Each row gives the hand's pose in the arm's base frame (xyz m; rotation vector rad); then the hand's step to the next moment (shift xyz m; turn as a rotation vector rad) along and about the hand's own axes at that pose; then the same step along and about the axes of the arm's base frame.
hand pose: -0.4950 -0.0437 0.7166 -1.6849 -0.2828 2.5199
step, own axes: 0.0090 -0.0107 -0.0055 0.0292 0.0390 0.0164
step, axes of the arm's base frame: 0.0014 0.0127 -0.0080 -0.0255 -0.0344 -0.0284
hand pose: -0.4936 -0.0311 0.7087 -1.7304 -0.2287 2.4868
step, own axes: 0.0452 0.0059 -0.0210 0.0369 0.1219 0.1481
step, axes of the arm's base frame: 0.0040 0.0032 -0.0499 -0.1516 -0.1231 -0.0056
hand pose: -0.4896 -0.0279 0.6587 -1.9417 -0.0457 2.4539
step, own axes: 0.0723 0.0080 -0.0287 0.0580 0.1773 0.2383
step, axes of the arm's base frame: 0.0114 -0.0056 -0.0772 -0.2437 -0.1793 -0.0071
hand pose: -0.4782 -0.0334 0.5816 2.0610 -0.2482 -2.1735
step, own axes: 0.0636 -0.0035 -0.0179 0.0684 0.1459 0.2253
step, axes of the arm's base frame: 0.0144 -0.0105 -0.0637 -0.2308 -0.1512 -0.0245
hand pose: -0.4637 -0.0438 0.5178 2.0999 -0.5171 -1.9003
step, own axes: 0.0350 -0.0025 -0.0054 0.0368 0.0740 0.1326
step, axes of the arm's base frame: 0.0084 -0.0130 -0.0320 -0.1351 -0.0768 -0.0163
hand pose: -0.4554 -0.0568 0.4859 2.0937 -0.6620 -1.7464
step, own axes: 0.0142 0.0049 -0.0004 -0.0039 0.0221 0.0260
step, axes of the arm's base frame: 0.0017 -0.0119 -0.0090 -0.0291 -0.0153 0.0100
